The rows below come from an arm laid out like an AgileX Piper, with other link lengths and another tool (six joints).
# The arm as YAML. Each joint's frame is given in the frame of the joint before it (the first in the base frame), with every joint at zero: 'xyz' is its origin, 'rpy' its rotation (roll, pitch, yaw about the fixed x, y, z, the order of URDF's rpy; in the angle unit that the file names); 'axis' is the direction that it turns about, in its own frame. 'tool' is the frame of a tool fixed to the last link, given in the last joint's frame.
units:
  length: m
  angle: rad
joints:
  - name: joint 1
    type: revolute
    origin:
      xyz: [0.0, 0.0, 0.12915]
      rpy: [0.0, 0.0, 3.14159]
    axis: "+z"
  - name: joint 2
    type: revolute
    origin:
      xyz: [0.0, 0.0, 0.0]
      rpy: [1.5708, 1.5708, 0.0]
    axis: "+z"
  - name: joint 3
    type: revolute
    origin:
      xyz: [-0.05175, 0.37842, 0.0]
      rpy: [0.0, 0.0, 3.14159]
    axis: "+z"
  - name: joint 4
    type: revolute
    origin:
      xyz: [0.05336, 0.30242, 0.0]
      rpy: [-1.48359, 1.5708, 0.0]
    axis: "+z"
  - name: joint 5
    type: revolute
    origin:
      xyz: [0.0, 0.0, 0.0]
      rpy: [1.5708, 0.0, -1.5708]
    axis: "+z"
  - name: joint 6
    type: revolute
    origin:
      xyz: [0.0, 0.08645, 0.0]
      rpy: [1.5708, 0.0, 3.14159]
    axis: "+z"
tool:
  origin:
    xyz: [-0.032, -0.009, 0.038]
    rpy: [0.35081, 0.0, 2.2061]
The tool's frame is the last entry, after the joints.
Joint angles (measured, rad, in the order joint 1, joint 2, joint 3, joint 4, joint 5, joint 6), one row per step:
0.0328 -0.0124 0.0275 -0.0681 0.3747 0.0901
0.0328 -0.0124 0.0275 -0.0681 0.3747 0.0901
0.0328 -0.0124 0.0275 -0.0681 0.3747 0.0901
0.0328 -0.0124 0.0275 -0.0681 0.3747 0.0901
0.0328 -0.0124 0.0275 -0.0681 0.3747 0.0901
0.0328 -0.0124 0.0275 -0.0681 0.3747 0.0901
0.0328 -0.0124 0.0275 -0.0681 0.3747 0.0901
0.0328 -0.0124 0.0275 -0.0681 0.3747 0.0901
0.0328 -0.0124 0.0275 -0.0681 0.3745 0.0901
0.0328 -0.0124 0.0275 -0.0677 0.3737 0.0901
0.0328 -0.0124 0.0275 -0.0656 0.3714 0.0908
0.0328 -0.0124 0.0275 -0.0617 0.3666 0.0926
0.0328 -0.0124 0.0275 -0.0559 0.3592 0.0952
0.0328 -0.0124 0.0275 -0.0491 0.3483 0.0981
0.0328 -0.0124 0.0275 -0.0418 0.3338 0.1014
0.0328 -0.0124 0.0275 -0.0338 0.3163 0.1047
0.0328 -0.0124 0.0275 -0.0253 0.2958 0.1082
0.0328 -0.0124 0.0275 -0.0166 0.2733 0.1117
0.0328 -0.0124 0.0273 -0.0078 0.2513 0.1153
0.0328 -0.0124 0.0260 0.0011 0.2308 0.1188
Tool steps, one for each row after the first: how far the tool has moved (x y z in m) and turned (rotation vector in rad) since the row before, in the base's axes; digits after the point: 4 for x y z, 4 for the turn. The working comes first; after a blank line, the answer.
Tool pose at each row, in the base's axes (x y z in m, rotation vector in rad; the steps are taken from these numbers as rounded here):
0.0525 -0.0112 0.2184 2.1941 1.2957 1.3411
0.0525 -0.0112 0.2184 2.1941 1.2957 1.3411
0.0525 -0.0112 0.2184 2.1941 1.2957 1.3411
0.0525 -0.0112 0.2184 2.1941 1.2957 1.3411
0.0525 -0.0112 0.2184 2.1941 1.2957 1.3411
0.0525 -0.0112 0.2184 2.1941 1.2957 1.3411
0.0525 -0.0112 0.2184 2.1941 1.2957 1.3411
0.0525 -0.0112 0.2184 2.1941 1.2957 1.3411
0.0525 -0.0112 0.2184 2.1939 1.2957 1.3413
0.0526 -0.0112 0.2185 2.1934 1.2953 1.3425
0.0526 -0.0112 0.2188 2.1932 1.2936 1.3472
0.0526 -0.0111 0.2193 2.1925 1.2897 1.3569
0.0526 -0.0111 0.2202 2.1911 1.2839 1.3715
0.0527 -0.0110 0.2215 2.1873 1.2765 1.3907
0.0527 -0.0109 0.2232 2.1804 1.2673 1.4140
0.0527 -0.0109 0.2253 2.1710 1.2569 1.4407
0.0527 -0.0108 0.2278 2.1589 1.2449 1.4707
0.0526 -0.0109 0.2305 2.1447 1.2319 1.5026
0.0525 -0.0109 0.2333 2.1306 1.2185 1.5341
0.0522 -0.0110 0.2363 2.1167 1.2049 1.5651

0.0000 0.0000 0.0000 0.0000 0.0000 0.0000
0.0000 0.0000 0.0000 0.0000 0.0000 0.0000
0.0000 0.0000 0.0000 0.0000 0.0000 0.0000
0.0000 0.0000 0.0000 0.0000 0.0000 0.0000
0.0000 0.0000 0.0000 0.0000 0.0000 0.0000
0.0000 0.0000 0.0000 0.0000 0.0000 0.0000
0.0000 0.0000 0.0000 0.0000 0.0000 0.0000
0.0000 0.0000 0.0000 0.0000 -0.0002 0.0001
0.0001 0.0000 0.0001 0.0004 -0.0008 0.0001
0.0000 0.0000 0.0003 0.0029 -0.0021 0.0001
0.0000 0.0001 0.0005 0.0057 -0.0047 0.0000
0.0000 0.0000 0.0009 0.0084 -0.0072 0.0001
0.0001 0.0001 0.0013 0.0100 -0.0106 0.0003
0.0000 0.0001 0.0017 0.0108 -0.0142 0.0002
0.0000 0.0000 0.0021 0.0117 -0.0171 0.0005
0.0000 0.0001 0.0025 0.0125 -0.0201 0.0004
-0.0001 -0.0001 0.0027 0.0128 -0.0221 0.0004
-0.0001 0.0000 0.0028 0.0130 -0.0218 0.0002
-0.0003 -0.0001 0.0030 0.0131 -0.0214 0.0001

